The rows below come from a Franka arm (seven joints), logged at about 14 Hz.
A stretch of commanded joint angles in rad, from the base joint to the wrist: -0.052, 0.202, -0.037, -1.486, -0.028, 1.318, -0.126; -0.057, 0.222, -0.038, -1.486, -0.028, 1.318, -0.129; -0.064, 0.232, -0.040, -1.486, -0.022, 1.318, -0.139; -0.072, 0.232, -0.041, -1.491, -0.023, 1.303, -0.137; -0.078, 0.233, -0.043, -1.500, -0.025, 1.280, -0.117; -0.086, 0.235, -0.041, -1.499, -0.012, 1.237, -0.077; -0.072, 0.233, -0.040, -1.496, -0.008, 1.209, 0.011; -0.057, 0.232, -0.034, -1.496, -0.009, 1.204, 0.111; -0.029, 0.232, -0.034, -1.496, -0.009, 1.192, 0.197; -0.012, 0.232, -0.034, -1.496, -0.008, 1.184, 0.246; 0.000, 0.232, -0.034, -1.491, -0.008, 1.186, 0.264; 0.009, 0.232, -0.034, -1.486, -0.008, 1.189, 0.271; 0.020, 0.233, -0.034, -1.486, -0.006, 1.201, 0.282; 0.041, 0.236, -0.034, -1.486, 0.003, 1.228, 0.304; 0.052, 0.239, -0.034, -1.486, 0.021, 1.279, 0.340; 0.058, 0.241, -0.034, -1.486, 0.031, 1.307, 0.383; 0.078, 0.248, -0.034, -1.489, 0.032, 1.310, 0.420; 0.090, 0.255, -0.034, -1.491, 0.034, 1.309, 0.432; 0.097, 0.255, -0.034, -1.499, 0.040, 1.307, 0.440; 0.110, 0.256, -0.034, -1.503, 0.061, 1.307, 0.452; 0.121, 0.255, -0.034, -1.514, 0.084, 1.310, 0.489
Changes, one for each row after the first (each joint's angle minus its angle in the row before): -0.005, 0.020, -0.001, 0.000, 0.000, 0.000, -0.003; -0.007, 0.010, -0.002, 0.000, 0.006, 0.000, -0.010; -0.008, 0.000, -0.001, -0.005, -0.001, -0.015, 0.002; -0.006, 0.001, -0.002, -0.009, -0.002, -0.023, 0.020; -0.008, 0.002, 0.002, 0.001, 0.013, -0.043, 0.040; 0.014, -0.002, 0.001, 0.003, 0.004, -0.028, 0.088; 0.015, -0.001, 0.006, 0.000, -0.001, -0.005, 0.100; 0.028, 0.000, 0.000, 0.000, 0.000, -0.012, 0.086; 0.017, 0.000, 0.000, 0.000, 0.001, -0.008, 0.049; 0.012, 0.000, 0.000, 0.005, 0.000, 0.002, 0.018; 0.009, 0.000, 0.000, 0.005, 0.000, 0.003, 0.007; 0.011, 0.001, 0.000, 0.000, 0.002, 0.012, 0.011; 0.021, 0.003, 0.000, 0.000, 0.009, 0.027, 0.022; 0.011, 0.003, 0.000, 0.000, 0.018, 0.051, 0.036; 0.006, 0.002, 0.000, 0.000, 0.010, 0.028, 0.043; 0.020, 0.007, 0.000, -0.003, 0.001, 0.003, 0.037; 0.012, 0.007, 0.000, -0.002, 0.002, -0.001, 0.012; 0.007, 0.000, 0.000, -0.008, 0.006, -0.002, 0.008; 0.013, 0.001, 0.000, -0.004, 0.021, 0.000, 0.012; 0.011, -0.001, 0.000, -0.011, 0.023, 0.003, 0.037
